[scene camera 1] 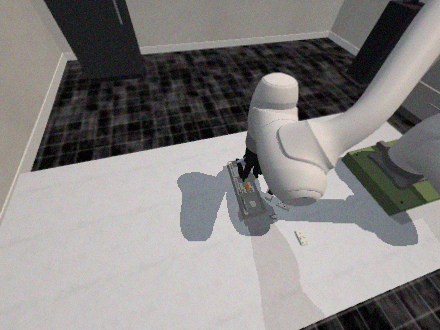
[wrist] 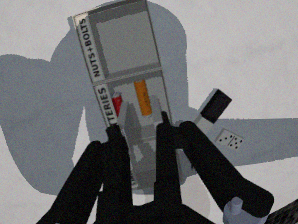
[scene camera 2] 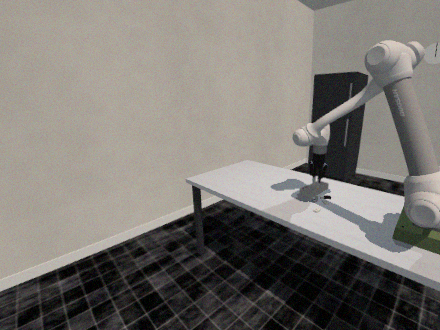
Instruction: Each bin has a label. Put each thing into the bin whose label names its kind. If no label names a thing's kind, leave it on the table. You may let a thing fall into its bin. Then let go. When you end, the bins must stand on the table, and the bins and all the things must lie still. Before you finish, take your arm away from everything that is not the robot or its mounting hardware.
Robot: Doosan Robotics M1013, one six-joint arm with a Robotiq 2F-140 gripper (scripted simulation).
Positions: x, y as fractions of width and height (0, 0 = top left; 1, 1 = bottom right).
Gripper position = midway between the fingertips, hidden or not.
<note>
I see my gripper (wrist: 0.47, 0.49), a long grey bin (scene camera 1: 0.57, 0.61) and a small black piece (wrist: 0.73, 0.46).
</note>
